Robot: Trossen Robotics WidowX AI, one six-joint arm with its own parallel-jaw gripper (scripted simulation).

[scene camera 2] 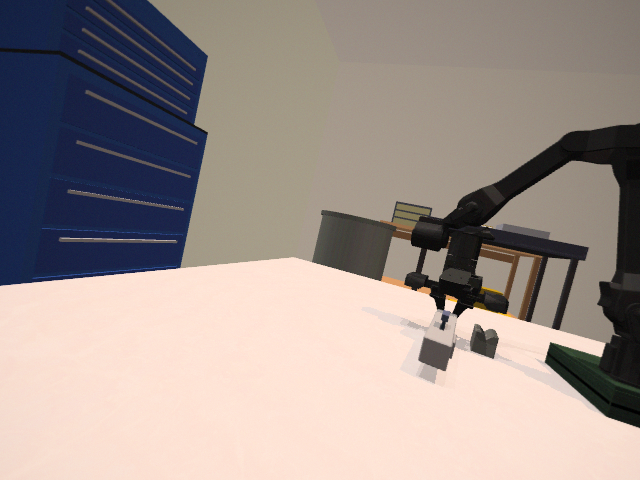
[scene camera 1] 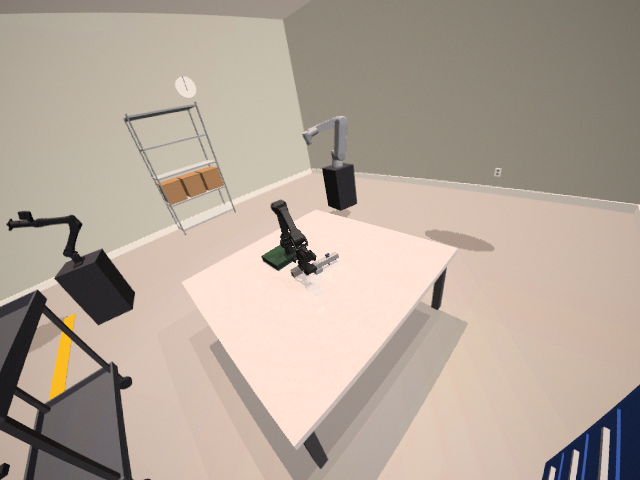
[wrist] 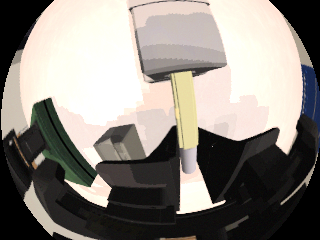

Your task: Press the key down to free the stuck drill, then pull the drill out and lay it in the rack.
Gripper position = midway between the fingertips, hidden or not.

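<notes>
A pale yellow drill (wrist: pixel 184 99) is visible. A dark grey v-notched block (scene camera 2: pixel 482 342) is visible too, and the wrist view also shows the block (wrist: pixel 123 142). My gripper (scene camera 2: pixel 443 331) is visible, and the wrist view also shows the gripper (wrist: pixel 180 128).
</notes>
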